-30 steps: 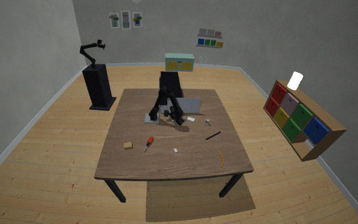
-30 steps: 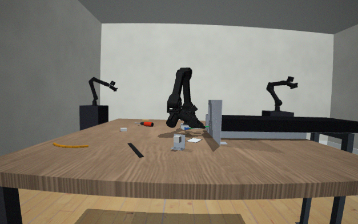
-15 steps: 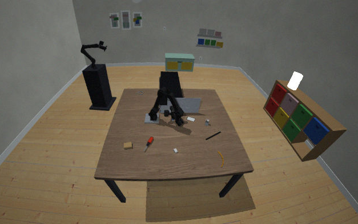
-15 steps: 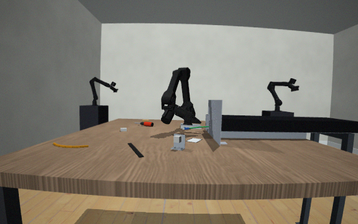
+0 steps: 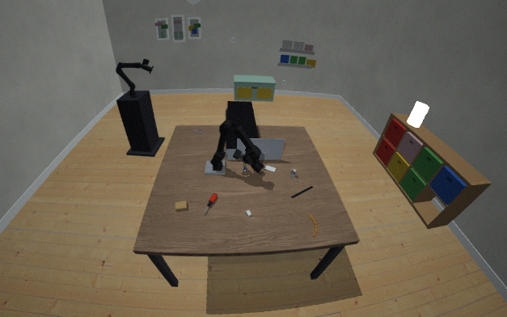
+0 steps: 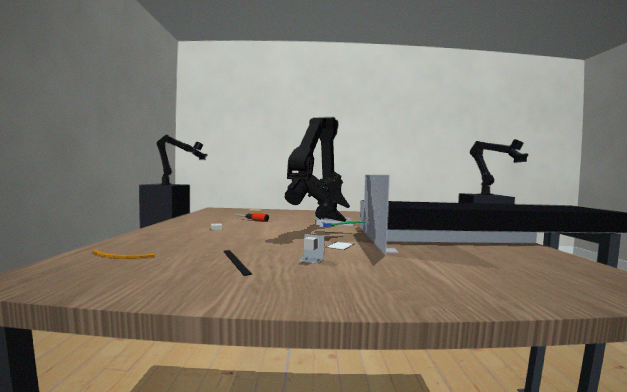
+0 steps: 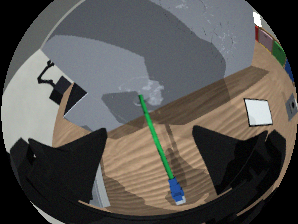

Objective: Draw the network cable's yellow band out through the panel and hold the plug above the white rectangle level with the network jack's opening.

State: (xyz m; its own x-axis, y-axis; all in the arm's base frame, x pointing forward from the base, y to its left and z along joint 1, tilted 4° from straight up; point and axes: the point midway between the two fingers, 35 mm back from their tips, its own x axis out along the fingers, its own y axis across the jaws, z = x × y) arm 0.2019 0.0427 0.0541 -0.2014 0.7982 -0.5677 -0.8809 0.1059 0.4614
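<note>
Right now the blue plug is 5 cm to the right of my hand and 6 cm below it. The rest, counted from my hand: white rectangle (19 cm ahead, 1 cm to the left, 9 cm below); then network jack (36 cm ahead, 6 cm to the right, 5 cm below); then grey upright panel (14 cm ahead, 11 cm to the left, 1 cm above).
</note>
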